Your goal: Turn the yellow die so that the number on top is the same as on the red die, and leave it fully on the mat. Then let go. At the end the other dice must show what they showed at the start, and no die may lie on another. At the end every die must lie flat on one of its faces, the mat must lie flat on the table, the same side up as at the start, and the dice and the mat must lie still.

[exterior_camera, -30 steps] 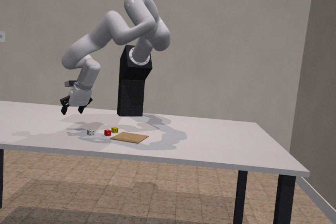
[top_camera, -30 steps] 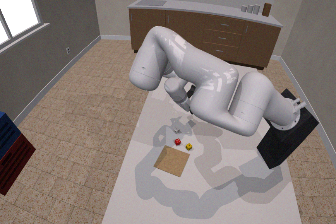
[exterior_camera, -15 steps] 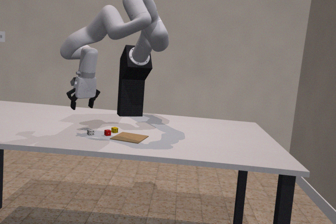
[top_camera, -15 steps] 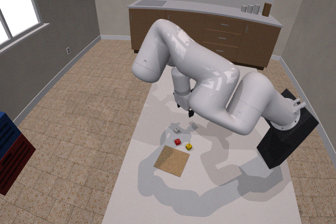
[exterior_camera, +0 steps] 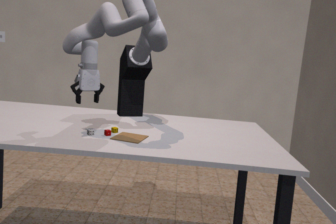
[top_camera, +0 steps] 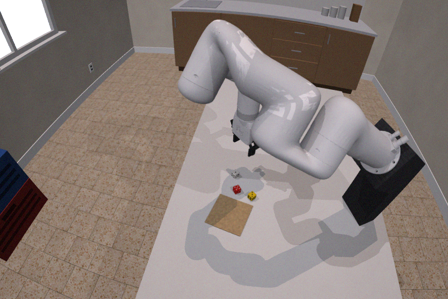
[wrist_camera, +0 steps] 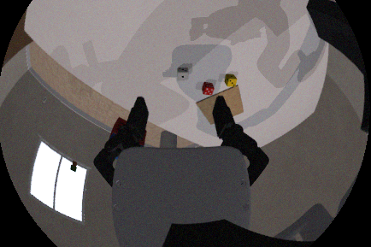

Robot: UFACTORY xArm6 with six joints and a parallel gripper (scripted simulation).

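My hand is 20 mm short of the white die, 30 mm to the right of it and 150 mm above it. From my hand the other things lie so: red die 110 mm to the left, 150 mm below; mat 10 mm ahead, 220 mm to the left, 160 mm below; yellow die 60 mm behind, 120 mm to the left, 150 mm below.
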